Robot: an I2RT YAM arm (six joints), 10 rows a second.
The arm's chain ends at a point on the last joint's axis. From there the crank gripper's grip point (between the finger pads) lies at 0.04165 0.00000 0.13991 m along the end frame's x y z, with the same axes.
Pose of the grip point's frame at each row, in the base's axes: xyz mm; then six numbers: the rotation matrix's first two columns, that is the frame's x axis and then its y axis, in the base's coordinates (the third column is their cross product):
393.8, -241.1, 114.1, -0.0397, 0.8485, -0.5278, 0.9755, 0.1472, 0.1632
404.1, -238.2, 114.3, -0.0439, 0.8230, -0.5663, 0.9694, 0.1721, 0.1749
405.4, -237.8, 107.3, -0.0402, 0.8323, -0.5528, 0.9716, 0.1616, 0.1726
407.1, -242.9, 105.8, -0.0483, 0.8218, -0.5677, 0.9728, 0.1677, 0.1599
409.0, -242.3, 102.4, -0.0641, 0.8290, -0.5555, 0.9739, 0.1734, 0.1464
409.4, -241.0, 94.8, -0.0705, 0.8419, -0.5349, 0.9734, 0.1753, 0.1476
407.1, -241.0, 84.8, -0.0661, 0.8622, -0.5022, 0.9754, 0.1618, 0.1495
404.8, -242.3, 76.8, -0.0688, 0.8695, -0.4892, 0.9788, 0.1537, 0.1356
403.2, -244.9, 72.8, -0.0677, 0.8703, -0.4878, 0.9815, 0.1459, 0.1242
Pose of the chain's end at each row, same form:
365.2, -205.3, 252.7, -0.0397, 0.8485, -0.5278, 0.9755, 0.1472, 0.1632
372.2, -196.7, 250.6, -0.0439, 0.8230, -0.5663, 0.9694, 0.1721, 0.1749
374.5, -198.3, 244.4, -0.0402, 0.8323, -0.5528, 0.9716, 0.1616, 0.1726
377.4, -200.9, 242.4, -0.0483, 0.8218, -0.5677, 0.9728, 0.1677, 0.1599
381.2, -202.4, 240.0, -0.0641, 0.8290, -0.5555, 0.9739, 0.1734, 0.1464
381.8, -204.7, 233.5, -0.0705, 0.8419, -0.5349, 0.9734, 0.1753, 0.1476
380.5, -209.8, 224.9, -0.0661, 0.8622, -0.5022, 0.9754, 0.1618, 0.1495
380.6, -212.8, 217.7, -0.0688, 0.8695, -0.4892, 0.9788, 0.1537, 0.1356
380.9, -215.3, 214.0, -0.0677, 0.8703, -0.4878, 0.9815, 0.1459, 0.1242

